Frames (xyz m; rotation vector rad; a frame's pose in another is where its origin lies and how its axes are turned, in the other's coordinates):
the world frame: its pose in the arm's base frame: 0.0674 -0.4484 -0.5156 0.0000 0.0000 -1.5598
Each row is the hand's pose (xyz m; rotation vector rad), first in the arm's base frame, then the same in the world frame.
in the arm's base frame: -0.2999 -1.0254 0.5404 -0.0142 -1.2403 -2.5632
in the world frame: 0.5729 -0.3736 1.0560 0.6594 -0.6821 -1.1671
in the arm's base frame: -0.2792 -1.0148 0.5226 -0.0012 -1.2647 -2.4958
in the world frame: 0.5626 -0.3528 1.0382 0.6864 -0.6953 -1.1071
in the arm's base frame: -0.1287 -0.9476 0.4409 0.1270 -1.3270 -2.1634
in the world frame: 0.4970 -0.2016 0.9565 0.8307 -0.6933 -0.7995
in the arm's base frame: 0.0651 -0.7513 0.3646 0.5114 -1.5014 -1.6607
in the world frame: 0.3029 -0.0056 0.8802 1.2294 -0.6131 -0.3937
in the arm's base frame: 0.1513 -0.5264 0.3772 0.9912 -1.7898 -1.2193
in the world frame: 0.0789 0.0830 0.8928 1.7762 -0.5206 -0.1792
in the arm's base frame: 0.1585 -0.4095 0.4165 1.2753 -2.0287 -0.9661
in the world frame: -0.0379 0.0915 0.9321 2.1480 -0.5023 -0.1533
